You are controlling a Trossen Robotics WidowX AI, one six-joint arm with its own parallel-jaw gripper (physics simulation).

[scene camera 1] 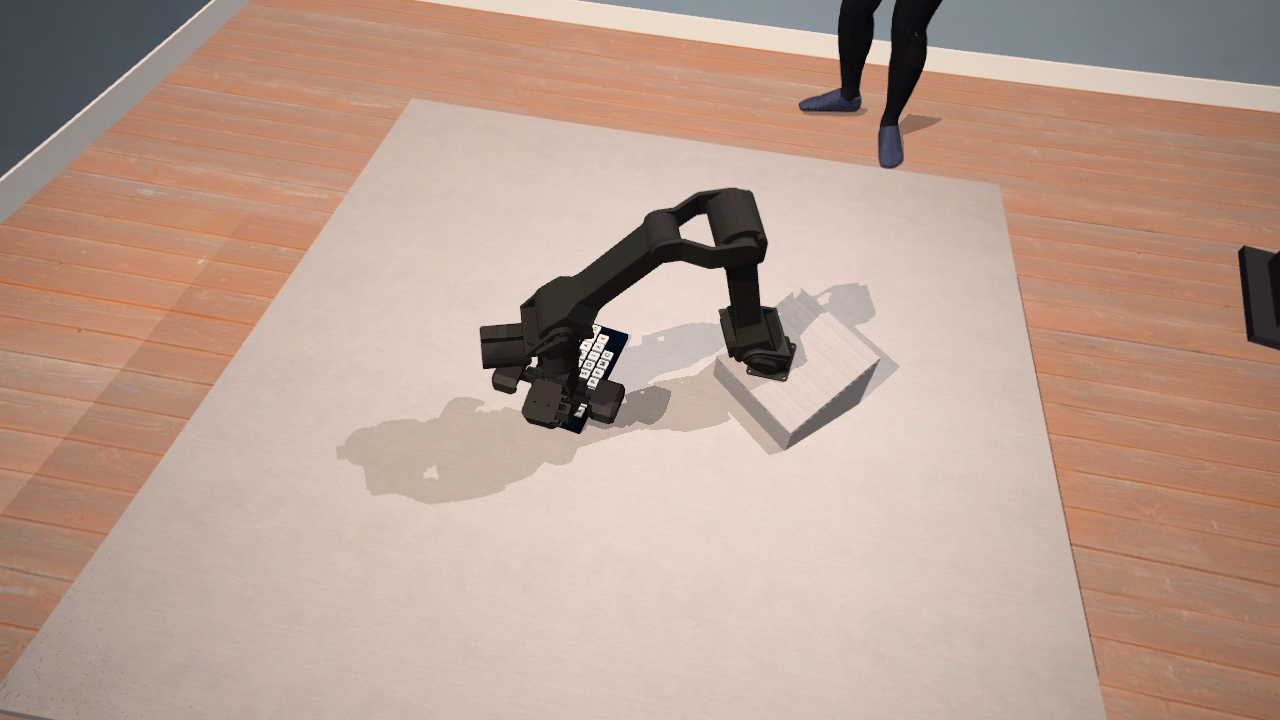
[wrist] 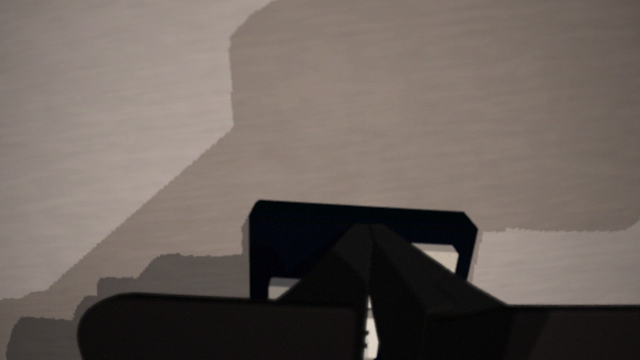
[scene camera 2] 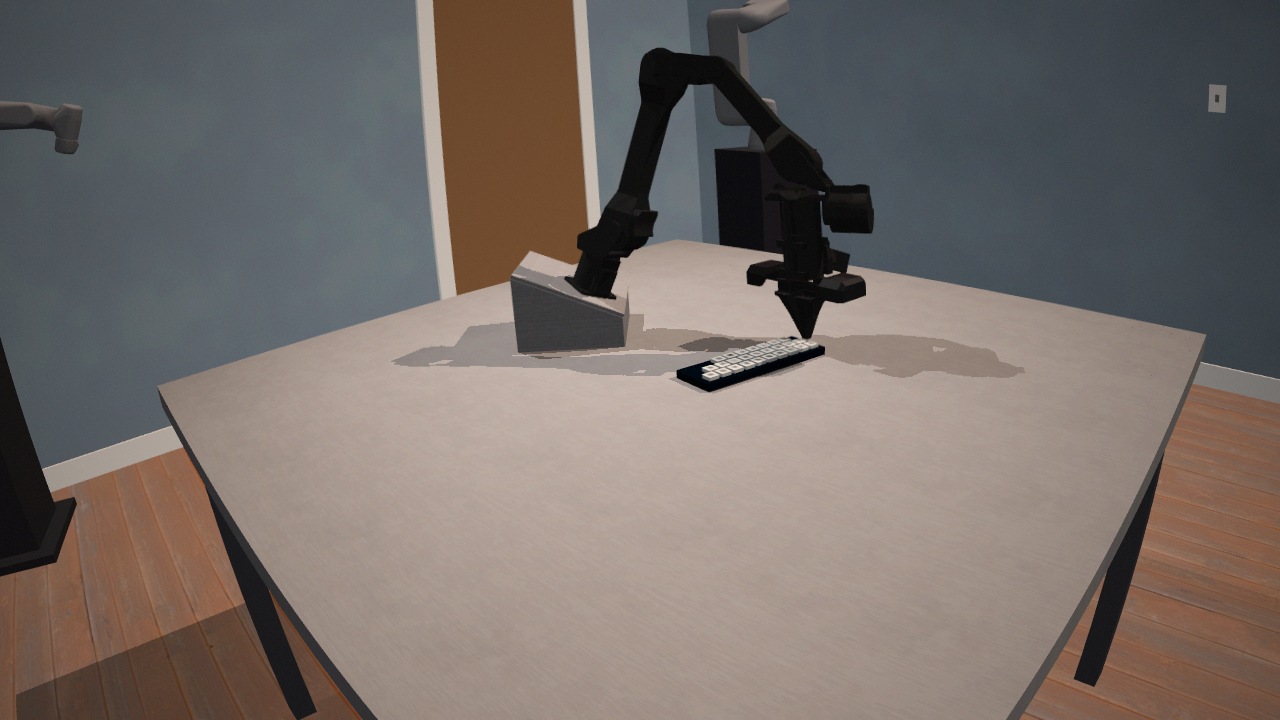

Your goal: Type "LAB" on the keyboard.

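Seen in the pictures: gripper, fingertip midpoint: [wrist: 367, 238] [scene camera 2: 806, 338]; arm's base at its link origin: [scene camera 1: 771, 359] [scene camera 2: 589, 289].
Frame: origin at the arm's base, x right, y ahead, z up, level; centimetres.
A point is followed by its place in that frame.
Observation:
The keyboard [scene camera 1: 605, 360] {x -6.7, y 25.4, z -6.4 cm} [scene camera 2: 750, 365] {x -7.6, y 30.1, z -6.0 cm} [wrist: 295, 235] {x -20.3, y 24.6, z -6.4 cm} has a dark navy base and white keys and lies flat on the table [scene camera 1: 537, 582] {x -44.3, y 17.8, z -7.5 cm} [scene camera 2: 626, 537] {x 24.9, y 54.9, z -7.5 cm}. My gripper [scene camera 2: 807, 335] {x -20.7, y 26.7, z -5.9 cm} [wrist: 367, 238] {x -20.7, y 26.7, z -5.9 cm} is shut and empty, pointing down. In scene camera 2 its tips are at the keyboard's far right end, very close to the keys; I cannot tell if they touch. In the wrist view the tips overlap the dark base near its end edge. Parts of white keys show on both sides of the fingers, with their letters hidden or unreadable. The arm hides part of the keyboard in scene camera 1.
The arm's base stands on a grey wedge block [scene camera 1: 819, 376] {x -1.2, y -7.7, z 1.4 cm} [scene camera 2: 568, 322] {x 5.9, y 4.2, z -3.2 cm}, to one side of the keyboard. A person's legs [scene camera 1: 908, 53] show beyond the table. Another robot arm [scene camera 2: 729, 71] stands on a black pedestal [scene camera 2: 741, 197] behind the table, and part of a grey arm [scene camera 2: 35, 116] shows at the left.

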